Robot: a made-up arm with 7 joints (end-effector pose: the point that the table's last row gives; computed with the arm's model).
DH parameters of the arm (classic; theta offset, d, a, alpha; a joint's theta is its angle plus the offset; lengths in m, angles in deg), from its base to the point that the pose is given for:
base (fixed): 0 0 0 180
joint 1: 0 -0.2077 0 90
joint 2: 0 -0.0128 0 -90
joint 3: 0 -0.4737 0 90
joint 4: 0 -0.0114 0 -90
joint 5: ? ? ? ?
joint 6: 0 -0.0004 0 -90
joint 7: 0 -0.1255 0 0
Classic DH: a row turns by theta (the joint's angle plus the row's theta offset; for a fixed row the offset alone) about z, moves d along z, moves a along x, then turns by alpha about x.
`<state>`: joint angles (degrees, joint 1 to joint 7).
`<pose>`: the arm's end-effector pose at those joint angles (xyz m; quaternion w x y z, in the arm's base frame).
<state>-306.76 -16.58 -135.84 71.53 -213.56 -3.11 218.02</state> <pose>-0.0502 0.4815 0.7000 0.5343 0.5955 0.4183 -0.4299</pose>
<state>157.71 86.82 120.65 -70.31 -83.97 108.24 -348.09</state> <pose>-0.4868 -0.3154 0.0435 0.5715 0.3761 -0.1902 0.7041</pose>
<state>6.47 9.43 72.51 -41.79 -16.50 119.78 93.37</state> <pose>0.1195 0.0307 0.8884 0.2797 0.0270 -0.7399 -0.6112</pose>
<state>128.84 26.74 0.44 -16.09 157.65 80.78 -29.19</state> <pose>-0.1492 -0.0746 0.9269 0.2404 0.5279 0.6205 -0.5277</pose>
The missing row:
joint 5: 0 -0.2595 0 90
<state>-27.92 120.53 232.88 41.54 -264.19 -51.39 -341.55</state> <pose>0.5857 0.4456 0.0212 0.0509 -0.7836 -0.4131 0.4613</pose>
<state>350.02 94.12 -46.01 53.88 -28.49 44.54 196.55</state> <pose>0.5490 0.3443 -0.0419 0.8376 0.5276 0.1385 0.0294</pose>
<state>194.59 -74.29 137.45 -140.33 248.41 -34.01 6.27</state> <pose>0.1071 -0.2492 0.3938 0.0949 0.4458 0.5542 0.6965</pose>
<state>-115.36 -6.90 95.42 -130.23 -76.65 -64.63 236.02</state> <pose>-0.1434 -0.2116 0.4455 0.8454 -0.4760 0.0743 0.2307</pose>
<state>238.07 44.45 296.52 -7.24 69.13 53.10 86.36</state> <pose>-0.2783 0.5718 0.7224 0.7258 0.6573 0.1639 0.1196</pose>
